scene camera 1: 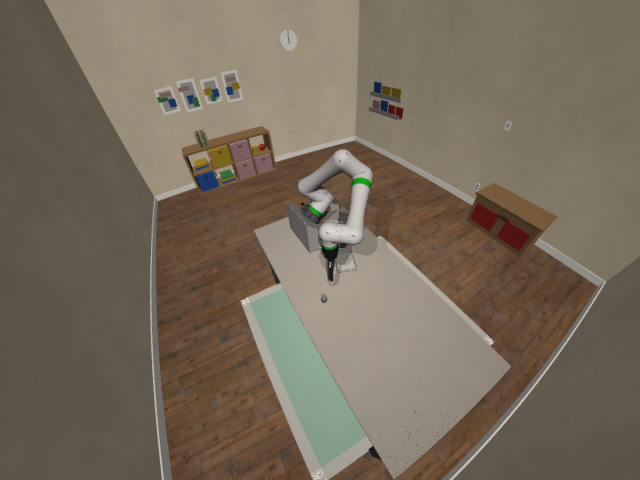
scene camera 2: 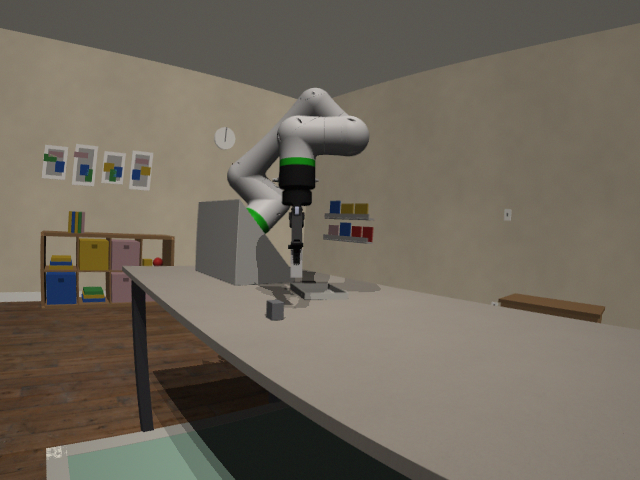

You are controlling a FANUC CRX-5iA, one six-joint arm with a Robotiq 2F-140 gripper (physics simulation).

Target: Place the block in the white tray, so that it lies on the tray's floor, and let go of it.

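Places are measured from the arm's base along level axes (x back, y down, z right), in millimetres.
Pixels of known places: gripper, fingertip midpoint: (scene camera 1: 333, 274) (scene camera 2: 296, 273); arm's base at its link origin: (scene camera 1: 310, 218).
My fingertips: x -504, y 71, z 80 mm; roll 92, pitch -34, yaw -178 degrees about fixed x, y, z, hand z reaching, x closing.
Observation:
Ahead of a thing's pixels: the offset from my fingertips to its top centre. Level surfaces: height alone.
A small grey block @[dx -103, dy +42, dz +121 mm] (scene camera 1: 324, 298) (scene camera 2: 274, 310) stands on the grey table @[dy +81 mm] (scene camera 1: 408, 341) (scene camera 2: 424, 356), near its left edge. The white tray @[dx +106, dy +61, dz -154 mm] (scene camera 1: 350, 264) (scene camera 2: 317, 290) lies flat a little beyond the block, partly hidden by the arm in scene camera 1. My gripper (scene camera 1: 330, 278) (scene camera 2: 295, 270) points straight down and hangs just above the tray's near left edge, open and empty. It is behind the block and to its right, clear of it.
The arm's grey pedestal (scene camera 1: 302, 230) (scene camera 2: 222, 240) stands at the table's far end, behind the tray. A pale green mat (scene camera 1: 305, 371) (scene camera 2: 129, 459) lies on the floor along the table's left side. A wooden cabinet (scene camera 1: 509, 216) stands by the right wall.

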